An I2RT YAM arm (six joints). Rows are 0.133 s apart.
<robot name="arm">
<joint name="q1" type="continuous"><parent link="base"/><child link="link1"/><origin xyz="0 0 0.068"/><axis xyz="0 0 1"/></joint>
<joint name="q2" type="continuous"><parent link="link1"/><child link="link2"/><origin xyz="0.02 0.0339 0.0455"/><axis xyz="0 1 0"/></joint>
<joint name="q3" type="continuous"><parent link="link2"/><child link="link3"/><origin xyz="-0.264 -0.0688 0"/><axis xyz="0 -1 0"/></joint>
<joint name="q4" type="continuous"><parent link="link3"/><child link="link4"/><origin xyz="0.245 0.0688 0.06"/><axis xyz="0 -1 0"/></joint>
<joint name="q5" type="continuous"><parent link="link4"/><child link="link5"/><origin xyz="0.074 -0.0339 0.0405"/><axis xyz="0 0 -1"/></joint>
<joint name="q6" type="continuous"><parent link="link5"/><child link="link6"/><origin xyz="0.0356 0 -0.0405"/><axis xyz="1 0 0"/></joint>
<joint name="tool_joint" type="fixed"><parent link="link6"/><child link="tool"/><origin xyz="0 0 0" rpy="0 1.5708 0"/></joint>
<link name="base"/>
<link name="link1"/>
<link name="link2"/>
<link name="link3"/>
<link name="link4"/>
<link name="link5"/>
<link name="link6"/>
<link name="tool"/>
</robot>
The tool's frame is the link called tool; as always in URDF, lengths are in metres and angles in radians. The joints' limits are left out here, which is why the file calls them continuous.
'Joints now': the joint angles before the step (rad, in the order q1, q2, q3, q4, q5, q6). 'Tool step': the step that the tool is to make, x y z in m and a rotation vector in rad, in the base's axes. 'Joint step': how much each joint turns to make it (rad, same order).
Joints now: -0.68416 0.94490 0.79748 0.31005 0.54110 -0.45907
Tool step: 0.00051 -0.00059 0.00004 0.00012 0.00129 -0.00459
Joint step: 0.00000 0.00373 0.00173 0.00180 0.00441 -0.00170
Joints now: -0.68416 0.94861 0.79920 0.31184 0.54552 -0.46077
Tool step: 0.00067 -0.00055 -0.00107 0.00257 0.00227 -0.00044
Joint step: 0.00007 0.00330 -0.00146 0.00110 0.00059 0.00055
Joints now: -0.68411 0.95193 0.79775 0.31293 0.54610 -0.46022
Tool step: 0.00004 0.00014 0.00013 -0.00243 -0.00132 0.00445
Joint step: -0.00003 -0.00048 -0.00085 0.00313 -0.00459 -0.00038
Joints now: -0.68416 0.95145 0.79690 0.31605 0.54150 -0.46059
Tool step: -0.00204 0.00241 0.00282 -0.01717 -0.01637 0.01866
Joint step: -0.00001 -0.01310 -0.00363 0.01389 -0.01890 0.00035
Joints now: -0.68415 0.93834 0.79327 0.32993 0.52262 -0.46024
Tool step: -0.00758 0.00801 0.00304 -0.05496 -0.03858 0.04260
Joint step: -0.00003 -0.04671 -0.03366 0.05623 -0.04557 -0.00967
